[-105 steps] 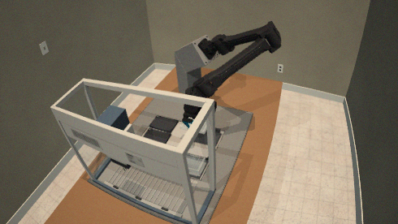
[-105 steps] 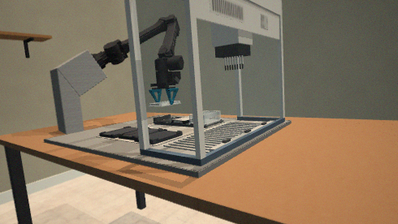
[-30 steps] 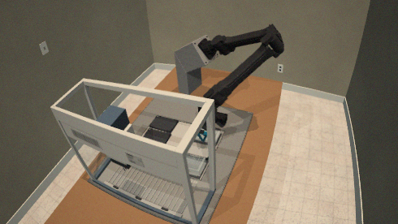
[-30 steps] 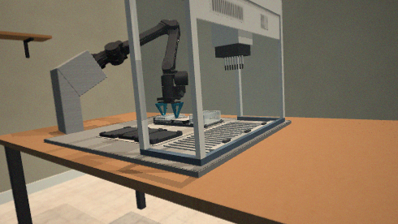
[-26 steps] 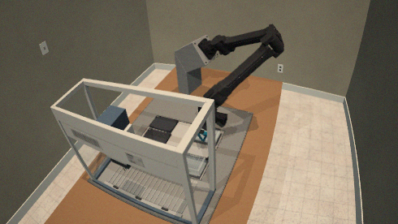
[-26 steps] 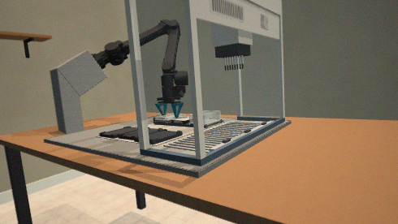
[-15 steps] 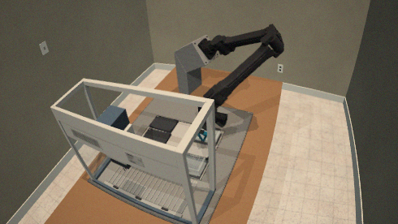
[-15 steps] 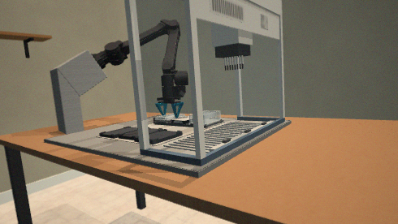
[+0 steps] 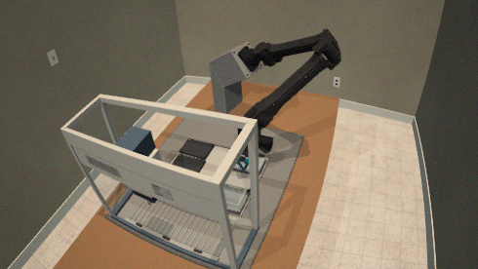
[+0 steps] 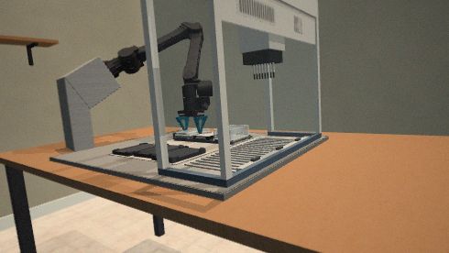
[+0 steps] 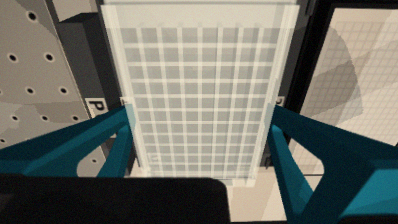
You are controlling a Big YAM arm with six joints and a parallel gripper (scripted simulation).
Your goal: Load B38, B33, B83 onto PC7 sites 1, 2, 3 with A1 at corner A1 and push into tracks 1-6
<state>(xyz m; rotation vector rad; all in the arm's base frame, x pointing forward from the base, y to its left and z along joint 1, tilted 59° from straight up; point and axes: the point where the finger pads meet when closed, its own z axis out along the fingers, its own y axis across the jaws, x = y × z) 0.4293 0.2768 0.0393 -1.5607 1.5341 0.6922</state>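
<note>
My gripper is now 100 mm short of the carrier PC7, 10 mm to the right of it and 10 mm above it. Round my hand: plate nest S3 (240 mm to the right, 220 mm ahead, 30 mm below); then deep-well block B83 (200 mm ahead, 20 mm to the left, 10 mm below); then white 96-well plate (10 mm below).
</note>
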